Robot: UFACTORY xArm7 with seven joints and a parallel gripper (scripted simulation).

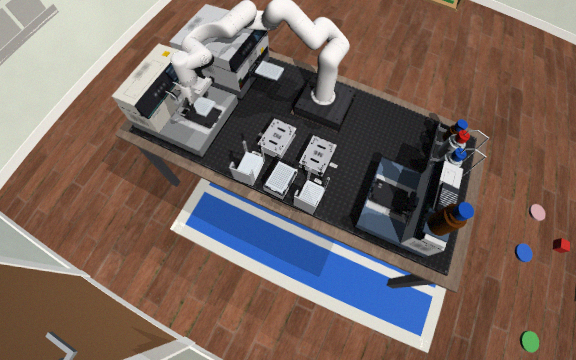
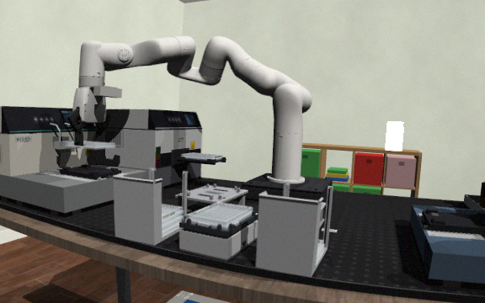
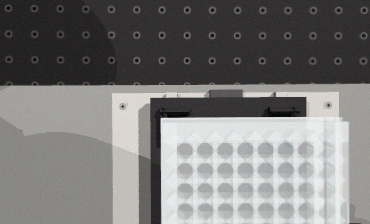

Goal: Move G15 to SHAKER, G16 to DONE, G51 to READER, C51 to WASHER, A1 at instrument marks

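My gripper is now 9 cm above the washer nest. Also, from my hand: plate C51: 1 cm below; washer: 25 cm to the right, 7 cm below; DONE label: 5 cm ahead, 32 cm to the left, 17 cm below.
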